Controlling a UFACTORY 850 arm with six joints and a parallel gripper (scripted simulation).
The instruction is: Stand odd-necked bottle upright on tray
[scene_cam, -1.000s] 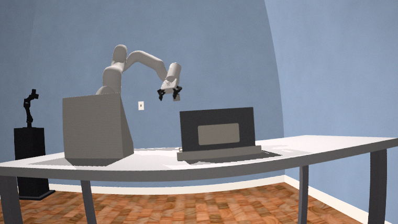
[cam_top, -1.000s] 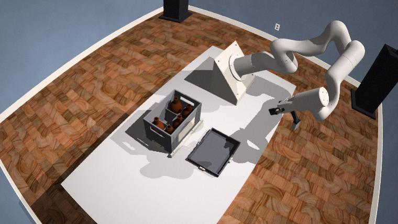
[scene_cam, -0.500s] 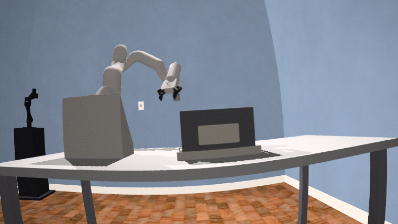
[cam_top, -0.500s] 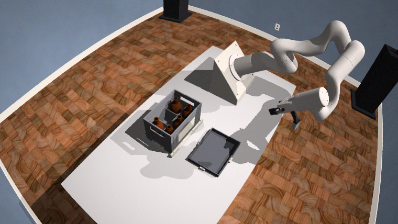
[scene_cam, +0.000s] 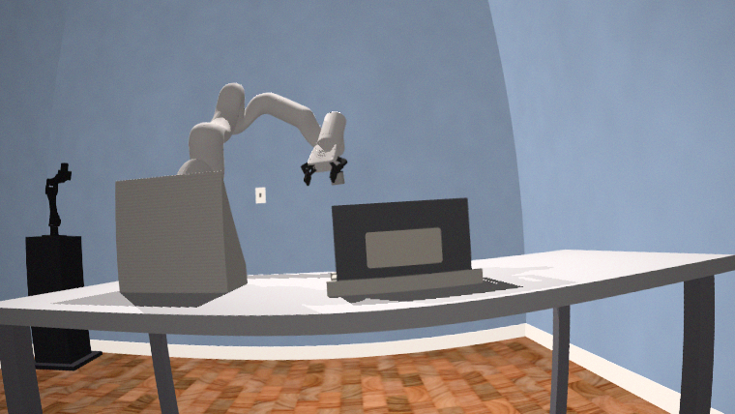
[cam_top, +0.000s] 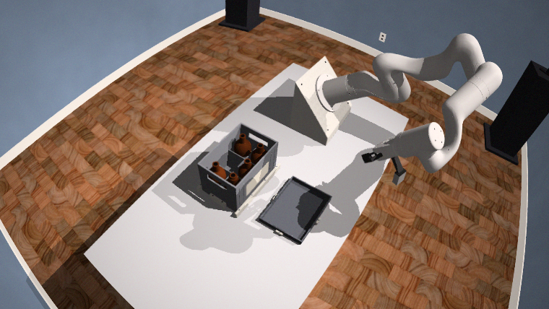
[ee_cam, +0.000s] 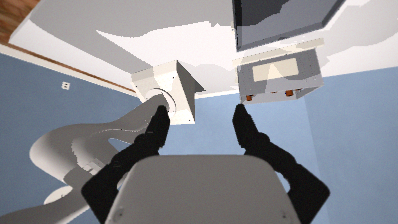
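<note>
My gripper is now 470 mm to the left of the dark grey crate, 230 mm above it and 130 mm short of it. Also, from my hand: dark tray: 300 mm below, 190 mm to the right, 150 mm ahead; then bottle: 430 mm to the right, 230 mm ahead, 220 mm below.
</note>
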